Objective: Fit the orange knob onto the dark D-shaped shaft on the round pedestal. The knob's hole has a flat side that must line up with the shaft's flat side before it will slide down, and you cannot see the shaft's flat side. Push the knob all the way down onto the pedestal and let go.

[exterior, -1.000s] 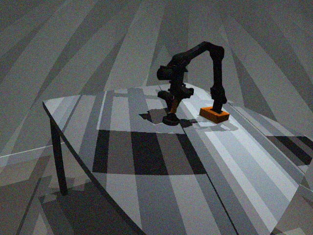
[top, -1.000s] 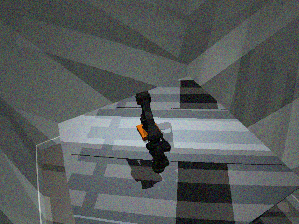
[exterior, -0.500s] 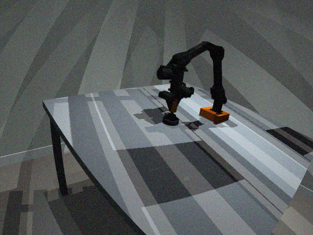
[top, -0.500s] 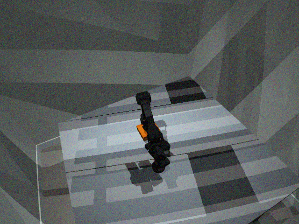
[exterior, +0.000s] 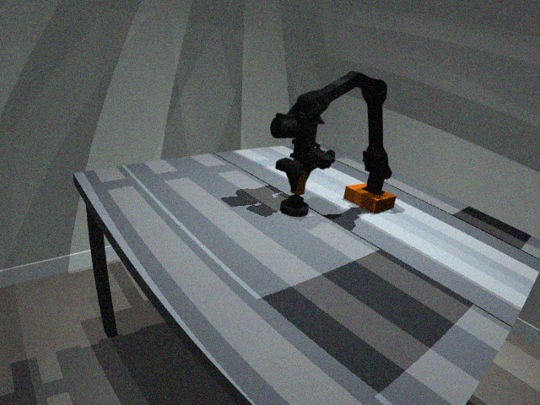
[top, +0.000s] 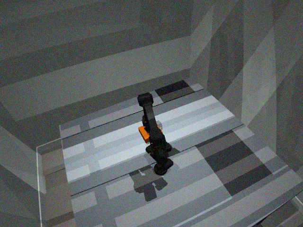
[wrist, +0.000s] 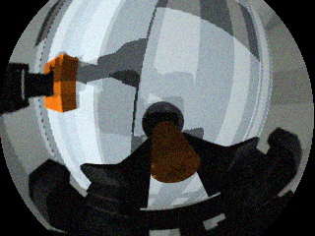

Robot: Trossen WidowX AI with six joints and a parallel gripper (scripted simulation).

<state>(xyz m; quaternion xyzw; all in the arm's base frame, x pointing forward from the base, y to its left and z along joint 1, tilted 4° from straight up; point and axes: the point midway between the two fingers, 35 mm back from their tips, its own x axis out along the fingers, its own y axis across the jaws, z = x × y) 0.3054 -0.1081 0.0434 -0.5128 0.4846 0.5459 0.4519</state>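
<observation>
The orange knob is 2 cm above my gripper tip. The rest, counted from my gripper tip: dark round pedestal: 4 cm below.
</observation>
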